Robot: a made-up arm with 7 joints.
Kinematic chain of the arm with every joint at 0, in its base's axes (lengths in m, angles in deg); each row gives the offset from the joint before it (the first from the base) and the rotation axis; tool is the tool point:
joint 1: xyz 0 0 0 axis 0 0.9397 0.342
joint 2: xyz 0 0 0 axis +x
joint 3: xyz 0 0 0 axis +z
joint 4: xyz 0.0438 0 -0.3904 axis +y
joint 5: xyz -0.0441 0 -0.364 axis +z
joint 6: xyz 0 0 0 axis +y
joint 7: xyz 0 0 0 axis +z
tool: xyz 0 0 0
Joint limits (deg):
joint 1: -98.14..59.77
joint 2: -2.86..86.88
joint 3: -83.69..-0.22
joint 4: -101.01..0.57
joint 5: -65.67..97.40
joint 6: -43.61..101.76
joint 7: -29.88..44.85
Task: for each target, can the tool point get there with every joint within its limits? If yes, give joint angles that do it. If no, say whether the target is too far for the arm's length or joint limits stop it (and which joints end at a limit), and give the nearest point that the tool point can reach.
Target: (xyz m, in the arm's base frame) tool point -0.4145 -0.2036 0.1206
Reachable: no: joint limits stop it (at a limit: joint 1, joint 3, joint 4) | nearest point -0.3883 -0.1570 -0.3534 | short by 0.477 m
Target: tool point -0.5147 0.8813 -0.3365
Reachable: no: too far | nearest point -0.3638 0.6229 -0.2378 | short by 0.315 m
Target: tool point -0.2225 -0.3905 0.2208
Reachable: no: joint limits stop it (at a limit: joint 1, joint 2, joint 4) | nearest point 0.1834 -0.4851 0.1772 | short by 0.419 m
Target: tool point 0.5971 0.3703 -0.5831
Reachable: no: too far | nearest point 0.4967 0.3080 -0.4850 | short by 0.154 m
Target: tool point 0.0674 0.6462 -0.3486
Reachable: yes | joints 9.93 78.10 -49.87 -41.10 58.74 37.71 12.47
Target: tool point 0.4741 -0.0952 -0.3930
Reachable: yes | joints -40.91 36.54 -69.85 -83.11 8.44 -16.65 -6.08
